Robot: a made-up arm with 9 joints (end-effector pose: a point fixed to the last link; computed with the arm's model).
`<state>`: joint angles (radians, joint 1 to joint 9).
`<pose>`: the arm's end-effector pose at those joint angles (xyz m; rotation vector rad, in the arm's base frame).
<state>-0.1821 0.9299 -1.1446 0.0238 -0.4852 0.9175 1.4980 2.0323 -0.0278</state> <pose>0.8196 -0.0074 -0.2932 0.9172 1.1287 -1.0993</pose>
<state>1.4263 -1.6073 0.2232 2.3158 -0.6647 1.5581 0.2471 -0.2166 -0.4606</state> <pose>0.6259 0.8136 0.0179 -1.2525 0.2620 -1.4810</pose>
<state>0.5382 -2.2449 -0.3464 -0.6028 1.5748 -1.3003 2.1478 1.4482 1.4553</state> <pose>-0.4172 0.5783 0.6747 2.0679 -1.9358 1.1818</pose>
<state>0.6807 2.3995 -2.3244 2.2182 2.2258 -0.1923 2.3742 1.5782 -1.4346</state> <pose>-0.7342 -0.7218 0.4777 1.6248 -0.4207 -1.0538</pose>
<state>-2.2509 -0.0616 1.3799 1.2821 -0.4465 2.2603 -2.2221 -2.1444 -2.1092</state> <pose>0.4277 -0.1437 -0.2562 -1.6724 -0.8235 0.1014</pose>
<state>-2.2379 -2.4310 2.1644 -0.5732 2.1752 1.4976 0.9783 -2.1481 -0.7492</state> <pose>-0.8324 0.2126 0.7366 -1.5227 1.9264 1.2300</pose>
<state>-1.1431 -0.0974 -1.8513 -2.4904 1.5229 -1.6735 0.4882 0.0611 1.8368</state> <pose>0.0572 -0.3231 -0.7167 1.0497 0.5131 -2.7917</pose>
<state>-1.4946 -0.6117 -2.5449 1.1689 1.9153 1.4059 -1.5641 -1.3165 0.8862</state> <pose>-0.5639 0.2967 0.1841 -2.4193 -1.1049 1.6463</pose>
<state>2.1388 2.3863 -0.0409 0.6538 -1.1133 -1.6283 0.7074 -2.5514 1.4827</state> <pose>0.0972 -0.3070 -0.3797 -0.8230 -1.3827 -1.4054</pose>
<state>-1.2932 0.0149 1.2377 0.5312 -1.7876 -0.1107 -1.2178 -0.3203 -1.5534</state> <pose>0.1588 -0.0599 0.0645 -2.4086 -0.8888 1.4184</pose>
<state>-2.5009 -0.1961 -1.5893 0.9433 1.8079 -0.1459 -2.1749 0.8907 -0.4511</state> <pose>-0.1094 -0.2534 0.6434 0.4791 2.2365 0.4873</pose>
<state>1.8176 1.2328 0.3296 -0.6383 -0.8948 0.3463 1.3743 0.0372 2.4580</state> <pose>-0.5073 -0.2851 0.4126 -1.7547 0.4697 -0.9394</pose>
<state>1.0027 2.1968 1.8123 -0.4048 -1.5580 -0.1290 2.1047 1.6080 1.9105</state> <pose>-0.3916 0.1857 -0.4377 0.4197 0.9423 0.3572</pose>
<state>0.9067 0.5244 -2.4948 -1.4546 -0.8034 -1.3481 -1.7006 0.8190 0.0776</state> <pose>0.2128 0.4401 0.1136 0.4880 -0.1670 1.8918</pose>
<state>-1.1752 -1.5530 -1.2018 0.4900 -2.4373 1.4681 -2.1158 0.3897 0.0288</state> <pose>-0.2898 -0.2386 0.3002 -0.9054 0.7387 0.8259</pose>
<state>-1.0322 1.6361 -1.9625 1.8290 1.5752 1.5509 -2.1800 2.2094 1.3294</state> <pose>0.3505 -0.0706 0.7299 0.4746 0.1811 -0.9722</pose>
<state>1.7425 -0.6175 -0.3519 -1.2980 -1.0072 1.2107 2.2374 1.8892 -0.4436</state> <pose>0.4352 -0.6038 -0.4469 0.5794 1.7696 -1.9701</pose>
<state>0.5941 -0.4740 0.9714 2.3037 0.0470 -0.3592 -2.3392 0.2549 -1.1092</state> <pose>-0.2657 0.7023 -0.2895 -0.5609 2.3922 -0.8154</pose>
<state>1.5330 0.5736 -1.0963 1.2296 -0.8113 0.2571 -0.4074 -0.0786 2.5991</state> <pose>-0.4075 -0.2506 0.1761 -1.0371 0.6514 1.6054</pose>
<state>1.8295 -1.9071 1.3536 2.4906 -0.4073 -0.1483 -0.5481 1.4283 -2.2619</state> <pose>0.0000 0.7801 0.3079 0.5831 -0.5489 1.0070</pose>
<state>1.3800 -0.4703 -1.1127 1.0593 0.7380 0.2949 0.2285 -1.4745 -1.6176</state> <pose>0.9445 0.1418 0.4365 0.3554 2.6000 -0.0901</pose>
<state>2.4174 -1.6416 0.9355 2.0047 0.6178 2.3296 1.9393 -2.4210 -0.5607</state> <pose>1.0108 0.2812 -0.3802 1.9407 1.7763 -0.2249</pose>
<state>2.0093 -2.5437 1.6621 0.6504 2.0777 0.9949 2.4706 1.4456 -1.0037</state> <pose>-0.5963 0.3896 0.9509 -0.1543 -0.2335 0.6901</pose>
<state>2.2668 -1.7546 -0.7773 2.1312 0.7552 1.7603 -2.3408 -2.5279 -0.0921</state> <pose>0.4458 -0.3133 -0.3343 1.2359 0.0102 -0.8574</pose>
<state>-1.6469 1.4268 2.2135 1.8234 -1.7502 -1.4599 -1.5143 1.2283 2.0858</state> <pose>-0.2734 0.3915 -0.0968 -1.9938 -1.5194 0.2105</pose>
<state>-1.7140 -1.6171 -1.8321 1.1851 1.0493 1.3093 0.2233 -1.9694 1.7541</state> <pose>-0.6333 0.2943 -0.5170 -0.4850 -0.7702 -1.5967</pose>
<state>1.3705 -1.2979 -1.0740 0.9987 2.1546 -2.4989 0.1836 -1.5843 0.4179</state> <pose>0.6755 0.9124 -0.1280 0.0524 -1.1306 -1.0918</pose>
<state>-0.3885 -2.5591 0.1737 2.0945 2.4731 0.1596 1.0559 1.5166 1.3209</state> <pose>0.2185 -1.0727 0.3044 1.4108 -1.3520 -1.3038</pose>
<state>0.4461 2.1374 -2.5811 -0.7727 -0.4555 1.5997 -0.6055 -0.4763 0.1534</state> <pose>0.4722 0.4867 0.3337 -0.8388 0.6668 -1.6873</pose>
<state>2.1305 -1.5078 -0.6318 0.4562 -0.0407 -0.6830 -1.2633 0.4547 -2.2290</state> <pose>0.3631 -0.2833 0.3979 -0.3797 -1.4746 -1.8761</pose>
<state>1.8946 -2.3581 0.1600 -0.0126 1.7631 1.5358 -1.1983 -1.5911 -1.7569</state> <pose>0.3636 0.4715 0.5872 1.4373 0.3783 -0.7961</pose>
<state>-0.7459 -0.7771 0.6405 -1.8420 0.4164 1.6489 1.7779 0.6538 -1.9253</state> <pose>-0.7708 0.0693 0.7308 0.7475 0.1307 -2.2018</pose>
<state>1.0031 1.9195 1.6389 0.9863 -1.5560 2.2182 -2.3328 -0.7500 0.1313</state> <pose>0.2143 0.1062 0.0034 0.6288 -1.3659 -2.4701</pose>
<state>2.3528 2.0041 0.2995 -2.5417 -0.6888 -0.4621 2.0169 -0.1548 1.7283</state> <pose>-0.3161 0.7013 0.6140 1.9016 -0.6604 1.2109</pose>
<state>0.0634 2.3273 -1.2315 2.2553 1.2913 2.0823 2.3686 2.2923 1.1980</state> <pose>0.4228 -0.5524 0.5661 2.0323 -0.1298 -1.5735</pose>
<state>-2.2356 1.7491 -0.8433 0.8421 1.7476 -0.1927 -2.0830 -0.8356 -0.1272</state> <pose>0.6372 -0.1590 0.1010 -1.6132 -0.0594 0.5942</pose>
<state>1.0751 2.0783 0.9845 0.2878 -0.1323 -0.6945 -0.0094 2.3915 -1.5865</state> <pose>-0.7296 0.5249 -0.1961 -0.0423 -1.6709 1.7473</pose>
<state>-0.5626 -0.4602 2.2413 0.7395 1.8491 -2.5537 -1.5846 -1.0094 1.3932</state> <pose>0.3823 0.1900 -0.3950 -2.1127 -1.5511 -1.2702</pose>
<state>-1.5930 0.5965 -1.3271 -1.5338 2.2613 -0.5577 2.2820 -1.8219 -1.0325</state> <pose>-0.0230 -0.6881 -0.6118 2.9241 -0.6897 0.3479</pose>
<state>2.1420 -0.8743 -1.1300 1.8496 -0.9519 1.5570 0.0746 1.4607 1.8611</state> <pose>0.2748 -0.3582 0.9430 -0.6808 -1.5212 -1.4812</pose>
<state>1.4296 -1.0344 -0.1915 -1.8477 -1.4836 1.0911 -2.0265 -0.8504 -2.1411</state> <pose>0.2463 -0.1311 -0.4242 1.4076 1.6838 -2.1631</pose>
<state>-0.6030 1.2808 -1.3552 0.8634 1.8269 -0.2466 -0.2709 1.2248 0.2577</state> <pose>-0.1537 -0.4165 1.0103 0.4694 -1.4012 0.1085</pose>
